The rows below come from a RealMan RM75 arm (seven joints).
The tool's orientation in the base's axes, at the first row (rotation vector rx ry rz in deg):
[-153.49 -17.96 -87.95]
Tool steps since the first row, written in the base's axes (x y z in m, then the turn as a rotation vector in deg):
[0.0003 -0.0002 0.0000 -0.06 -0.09 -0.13]
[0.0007 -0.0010 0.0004 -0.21 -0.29 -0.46]
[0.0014 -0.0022 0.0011 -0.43 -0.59 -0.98]
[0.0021 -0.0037 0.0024 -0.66 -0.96 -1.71]
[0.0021 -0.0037 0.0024 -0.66 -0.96 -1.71]
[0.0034 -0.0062 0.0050 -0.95 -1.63 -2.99]
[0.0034 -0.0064 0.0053 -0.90 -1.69 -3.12]
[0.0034 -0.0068 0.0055 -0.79 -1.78 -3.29]
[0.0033 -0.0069 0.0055 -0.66 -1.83 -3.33]
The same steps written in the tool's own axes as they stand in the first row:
[0.0001 0.0003 0.0002 -0.15 0.07 0.00]
[0.0005 0.0011 0.0003 -0.54 0.21 0.02]
[0.0013 0.0025 0.0003 -1.14 0.43 0.06]
[0.0025 0.0042 0.0001 -1.94 0.70 0.18]
[0.0025 0.0042 0.0001 -1.94 0.70 0.18]
[0.0050 0.0071 -0.0005 -3.28 1.21 0.50]
[0.0052 0.0073 -0.0007 -3.38 1.27 0.60]
[0.0053 0.0077 -0.0008 -3.49 1.37 0.77]
[0.0053 0.0078 -0.0009 -3.46 1.44 0.89]

